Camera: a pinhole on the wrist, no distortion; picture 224 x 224 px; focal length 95.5 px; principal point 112.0 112.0 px. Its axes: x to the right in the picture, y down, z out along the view. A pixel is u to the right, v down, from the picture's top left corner.
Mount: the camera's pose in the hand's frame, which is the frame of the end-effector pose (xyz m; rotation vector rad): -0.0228 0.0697 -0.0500 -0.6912 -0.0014 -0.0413
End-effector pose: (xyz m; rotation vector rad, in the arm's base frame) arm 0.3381 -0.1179 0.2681 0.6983 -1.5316 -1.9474
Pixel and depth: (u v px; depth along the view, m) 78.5 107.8 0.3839
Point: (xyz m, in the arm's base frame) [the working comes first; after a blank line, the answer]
In the camera's frame: -0.1347 -0.0169 0.3839

0.3023 0.1057 0.6299
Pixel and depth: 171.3 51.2 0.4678
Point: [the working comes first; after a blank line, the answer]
In the camera's frame: 0.2905 -0.2978 0.4678

-0.1855 0.0185 0.4842
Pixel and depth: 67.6 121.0 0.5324
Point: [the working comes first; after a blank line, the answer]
In the camera's frame: -0.2475 0.0502 0.5324

0.3465 0.2011 0.7979
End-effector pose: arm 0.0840 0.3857 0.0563 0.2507 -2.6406 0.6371
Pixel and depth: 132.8 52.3 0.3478
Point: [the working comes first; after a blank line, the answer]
In the camera's frame: 0.0758 -0.2174 0.3478

-0.1164 0.3204 -0.2608
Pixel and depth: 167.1 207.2 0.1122
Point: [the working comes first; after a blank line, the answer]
In the camera's frame: 0.0647 0.1118 0.1122

-0.0065 0.5957 0.0152
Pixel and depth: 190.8 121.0 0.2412
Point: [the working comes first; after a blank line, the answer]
In the camera's frame: 0.1990 0.0227 0.2412

-0.1828 0.5187 -0.0596
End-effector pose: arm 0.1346 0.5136 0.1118 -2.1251 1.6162 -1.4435
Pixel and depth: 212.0 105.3 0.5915
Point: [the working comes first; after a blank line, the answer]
In the camera's frame: 0.6194 -0.0415 0.5915

0.1715 -0.3223 0.0107
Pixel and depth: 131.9 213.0 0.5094
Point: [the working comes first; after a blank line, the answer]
In the camera's frame: 0.1061 0.5387 0.5094

-0.4246 0.0804 -0.2881
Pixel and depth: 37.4 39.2 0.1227
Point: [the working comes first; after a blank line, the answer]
In the camera's frame: -0.0958 -0.0935 0.1227

0.1555 0.5311 -0.0634
